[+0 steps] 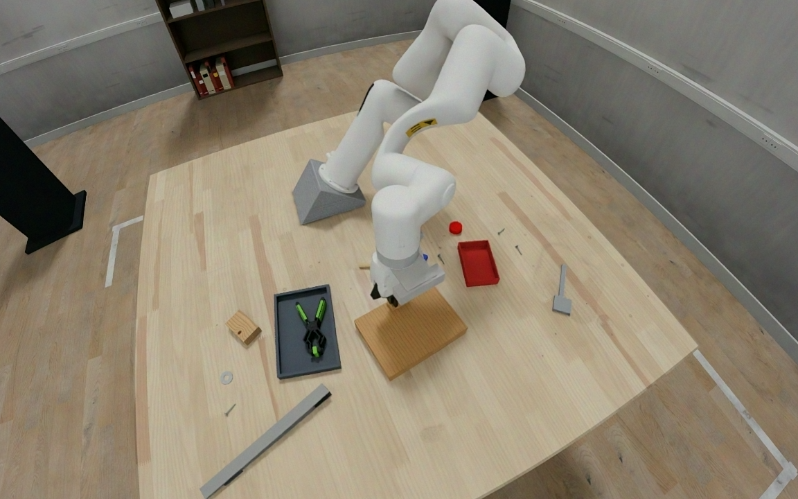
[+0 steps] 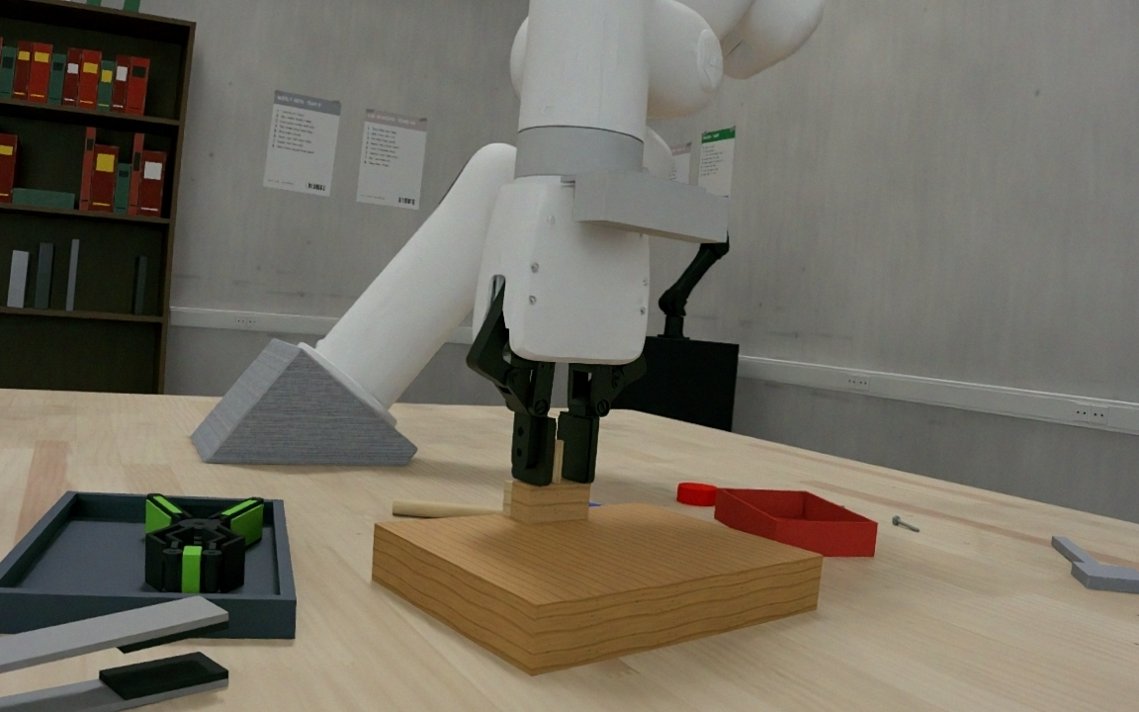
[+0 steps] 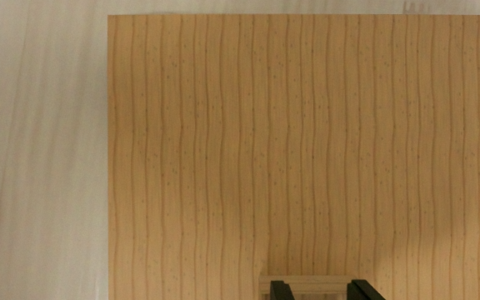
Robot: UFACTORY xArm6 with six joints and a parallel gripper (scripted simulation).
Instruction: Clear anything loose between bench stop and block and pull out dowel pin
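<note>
The dowel pin is 2 cm below my hand. The rest, counted from my hand: loose dowel 13 cm behind, 7 cm below, 1 cm to the left; then bench board 5 cm below, 5 cm ahead, 1 cm to the right; then small wooden block 3 cm below.
</note>
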